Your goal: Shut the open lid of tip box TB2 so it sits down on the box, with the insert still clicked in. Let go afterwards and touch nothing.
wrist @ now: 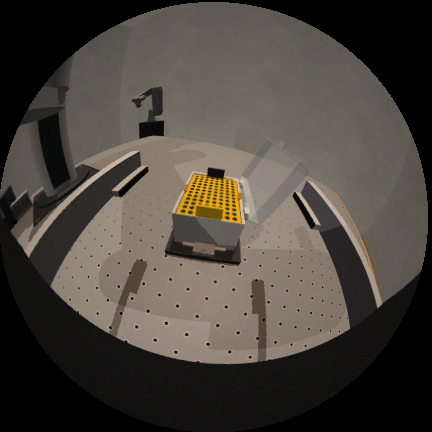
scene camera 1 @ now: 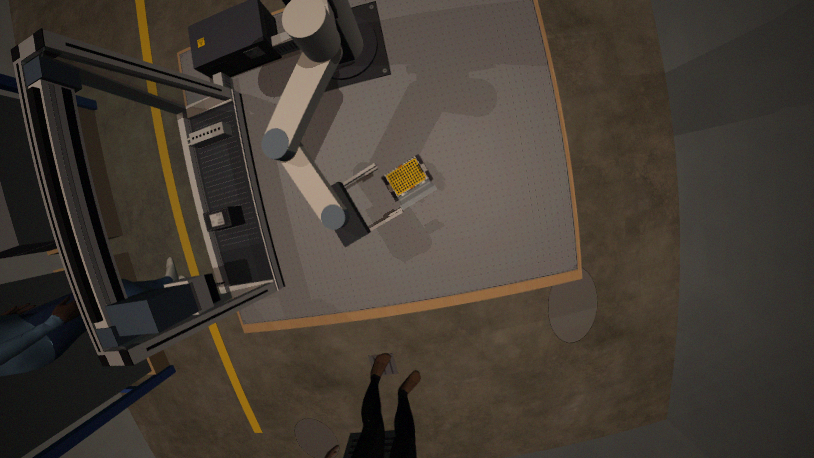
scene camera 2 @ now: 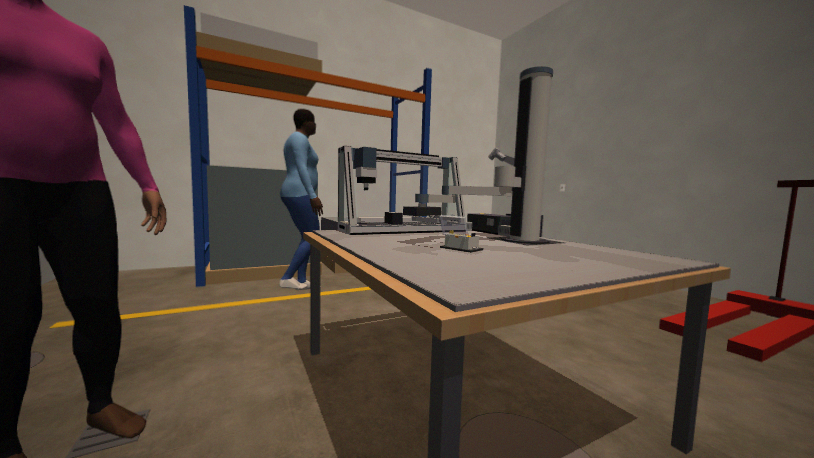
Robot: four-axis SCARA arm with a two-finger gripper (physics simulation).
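Where they show: gripper, fingertip midpoint: (wrist: pixel 223 168) (scene camera 1: pixel 389 187) (scene camera 2: pixel 449 220); arm's base, link origin: (wrist: pixel 62 188) (scene camera 1: pixel 345 49) (scene camera 2: pixel 524 242).
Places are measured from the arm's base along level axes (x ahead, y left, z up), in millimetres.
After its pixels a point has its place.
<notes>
The tip box (scene camera 2: pixel 462 243) @[x 562, y 175, z 44 mm] (wrist: pixel 207 231) @[x 554, y 76, z 52 mm] is pale grey and stands on a black base (wrist: pixel 175 248) @[x 521, y 51, z 21 mm]; no TB2 label is legible. Its yellow insert (scene camera 1: pixel 407 177) @[x 535, y 135, z 70 mm] (wrist: pixel 212 192) @[x 533, y 133, z 70 mm] sits level inside, with orange tabs at its sides. The clear lid (scene camera 1: pixel 418 195) @[x 602, y 160, z 165 mm] (scene camera 2: pixel 455 225) @[x 600, y 172, z 120 mm] (wrist: pixel 275 180) @[x 611, y 134, z 119 mm] is open, standing up and leaning outward from the long side at the right in the wrist view. My gripper (scene camera 1: pixel 388 189) @[x 560, y 75, z 135 mm] (wrist: pixel 223 168) @[x 560, y 75, z 135 mm] is wide open and empty. Its fingers point toward the box's near end, apart from box and lid. Whether the insert is fully clicked in is too small to tell.
A gantry machine (scene camera 1: pixel 51 170) @[x 365, y -631, z 518 mm] (scene camera 2: pixel 407 154) @[x 419, y -623, z 505 mm] stands at the table's left side in scene camera 1. A dark control box (scene camera 1: pixel 230 37) @[x -92, y -375, z 128 mm] and the arm's column (scene camera 2: pixel 532 153) @[x 49, y 56, z 472 mm] stand at the back. People stand beyond the table (scene camera 1: pixel 409 303) @[x 998, y 46, z 14 mm] (scene camera 2: pixel 569 319).
</notes>
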